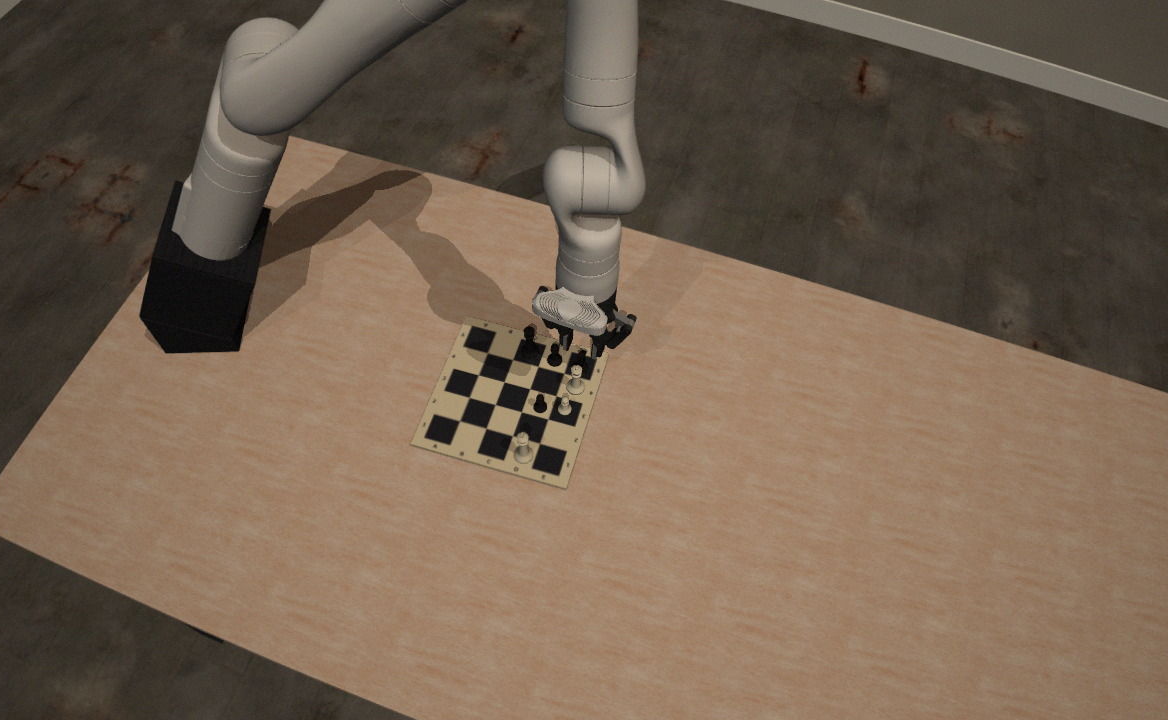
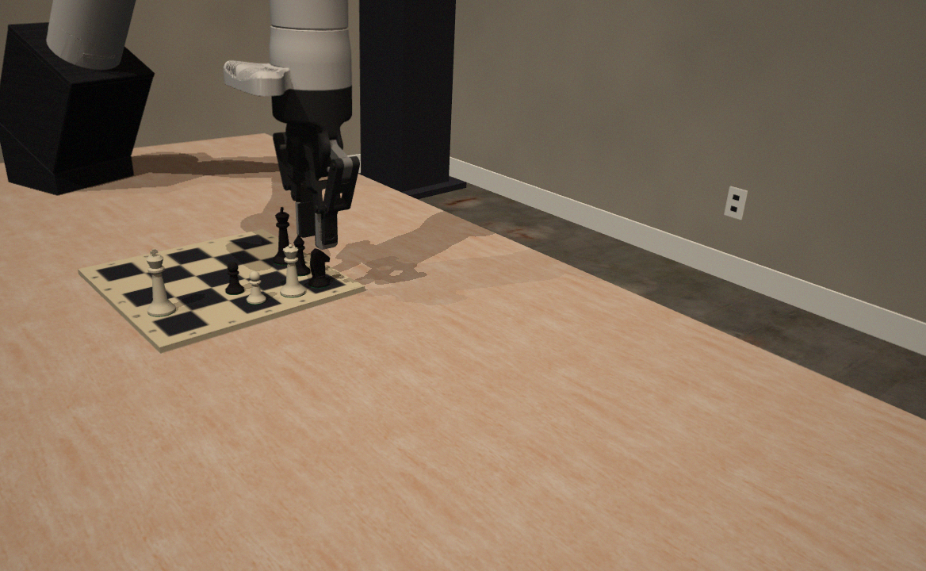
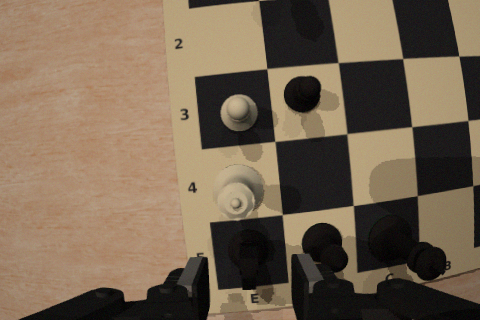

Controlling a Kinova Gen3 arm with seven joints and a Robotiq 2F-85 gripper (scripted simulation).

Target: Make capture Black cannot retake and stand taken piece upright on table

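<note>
My gripper is now 4 cm above the white queen and 3 cm to the left of it. The rest, counted from my hand: black pawn: 8 cm to the right, 5 cm below, 4 cm behind; white pawn: 7 cm to the right, 5 cm below; black king: 8 cm behind, 3 cm below, 1 cm to the left.
</note>
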